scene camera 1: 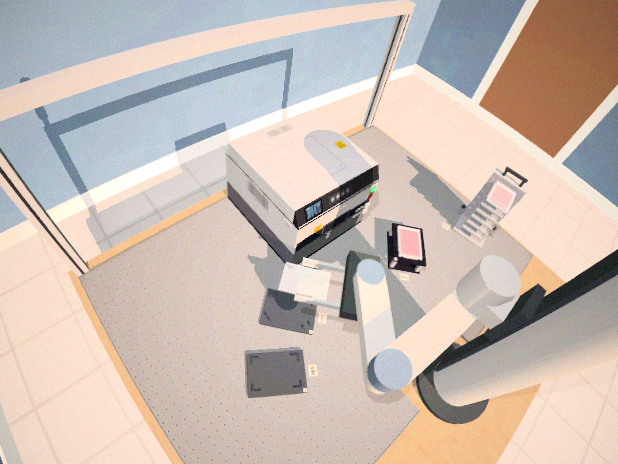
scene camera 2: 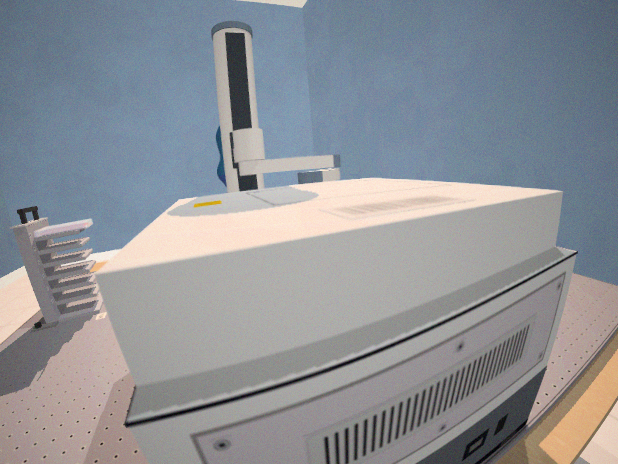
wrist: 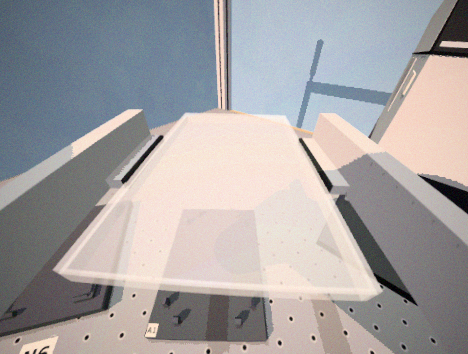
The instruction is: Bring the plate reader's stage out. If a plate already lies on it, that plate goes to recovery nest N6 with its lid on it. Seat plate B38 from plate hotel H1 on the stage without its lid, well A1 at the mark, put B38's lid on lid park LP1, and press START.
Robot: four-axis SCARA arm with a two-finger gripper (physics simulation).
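Seen in the pictures: gripper, fingertip midpoint: (scene camera 1: 298,278) (wrist: 230,127); arm's base at its link origin: (scene camera 1: 452,382).
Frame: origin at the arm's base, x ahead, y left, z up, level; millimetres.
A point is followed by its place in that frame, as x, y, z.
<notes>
My gripper (scene camera 1: 301,280) @(516, 227, 200) (wrist: 230,127) @(516, 227, 200) is shut on a clear lid (scene camera 1: 312,284) @(482, 207, 194) (wrist: 215,190) @(475, 199, 194) and holds it level above the bench, partly over lid park LP1 (scene camera 1: 289,316) @(490, 259, 23) (wrist: 200,327) @(445, 205, 23). LP1 is a dark plate with small pegs and an A1 tag. Nest N6 (scene camera 1: 276,372) @(383, 396, 25) (wrist: 55,305) @(352, 336, 25) is dark and bare, left of LP1 in the wrist view. The plate reader (scene camera 1: 272,170) @(798, 103, 297) (scene camera 2: 325,295) @(971, -111, 267) (wrist: 435,125) @(617, 123, 200) has a dark front opening; I cannot tell its stage there. A pink plate (scene camera 1: 410,242) @(416, -229, 86) without a visible lid lies on a black holder (scene camera 1: 407,267) @(365, -192, 17). Plate numbers are unreadable.
The plate hotel (scene camera 1: 466,231) @(307, -542, 21) (scene camera 2: 32,275) @(376, -630, 151) stands beyond the black holder, with a pink plate (scene camera 1: 501,196) @(294, -545, 255) (scene camera 2: 62,228) @(334, -544, 249) on top. The arm's column (scene camera 1: 530,345) @(39, 64, 439) (scene camera 2: 220,85) @(40, -63, 662) stands opposite the reader's front. A pale frame (scene camera 1: 200,45) @(1004, 193, 606) spans the bench edge behind the reader.
</notes>
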